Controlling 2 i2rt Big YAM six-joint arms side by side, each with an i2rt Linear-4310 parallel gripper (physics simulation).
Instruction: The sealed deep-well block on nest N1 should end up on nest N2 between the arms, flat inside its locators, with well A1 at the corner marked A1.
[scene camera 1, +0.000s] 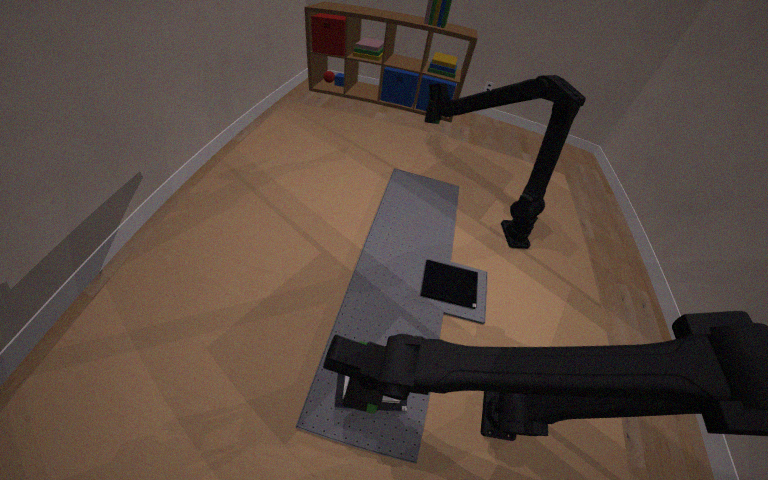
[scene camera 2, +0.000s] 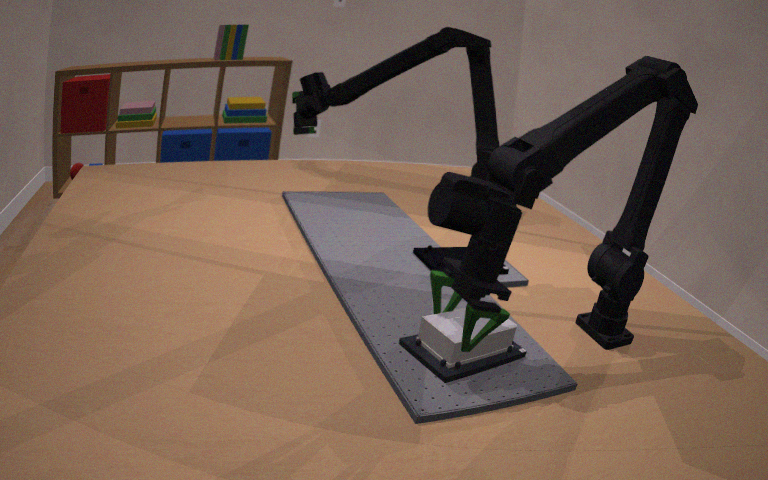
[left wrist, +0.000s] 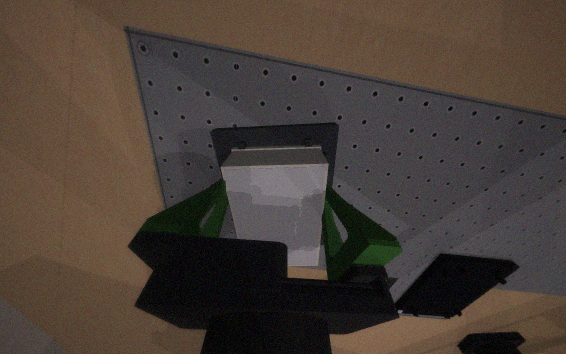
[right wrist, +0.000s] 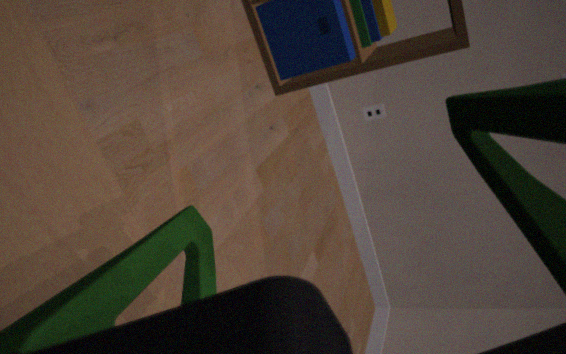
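Pixels of known places: left gripper, fingertip midpoint: (scene camera 1: 357, 379) (scene camera 2: 451, 337) (left wrist: 277, 183); right gripper, fingertip midpoint: (scene camera 2: 294, 116) (right wrist: 319, 169); left arm's base, link origin: (scene camera 1: 498, 412) (scene camera 2: 603, 332); right arm's base, link origin: (scene camera 1: 514, 235) (left wrist: 486, 339).
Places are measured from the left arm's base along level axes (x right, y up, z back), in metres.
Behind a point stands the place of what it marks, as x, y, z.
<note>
The white deep-well block (scene camera 1: 346, 387) {-0.033, 0.067, -0.378} (scene camera 2: 439, 335) {-0.019, 0.060, -0.386} (left wrist: 275, 220) {-0.005, 0.067, -0.332} sits flat on the dark nest N1 (scene camera 2: 447, 374) {-0.071, 0.025, -0.389} (left wrist: 322, 132) {0.027, 0.025, -0.408}, between its small locators. My left gripper (scene camera 1: 367, 376) {-0.008, 0.048, -0.360} (scene camera 2: 451, 329) {-0.008, 0.048, -0.360} (left wrist: 277, 183) {-0.008, 0.048, -0.360} points down over it and is shut on the block, a green finger against each of two opposite sides. Nest N2 (scene camera 1: 450, 283) {0.317, 0.025, -0.177} (scene camera 2: 431, 258) {0.324, 0.025, -0.243} (left wrist: 460, 285) {0.322, 0.025, -0.199} is a flat black plate with a white corner mark and nothing on it. My right gripper (scene camera 1: 433, 118) {1.135, 0.153, -0.368} (scene camera 2: 303, 113) {1.135, 0.153, -0.368} (right wrist: 319, 169) {1.135, 0.153, -0.368} is open and empty, raised far from both nests. Well A1 of the block cannot be made out.
Nest N1 stands near one end of the long grey perforated board (scene camera 1: 419, 226) {0.510, 0.013, -0.302} (scene camera 2: 351, 226) {0.527, 0.013, -0.341} (left wrist: 425, 150) {0.143, 0.013, -0.405}. N2 rests on a grey side plate (scene camera 1: 481, 314) {0.250, 0.013, -0.071} beside the board, between the arm bases. A shelf unit (scene camera 1: 390, 21) (scene camera 2: 169, 65) stands at the back.
</note>
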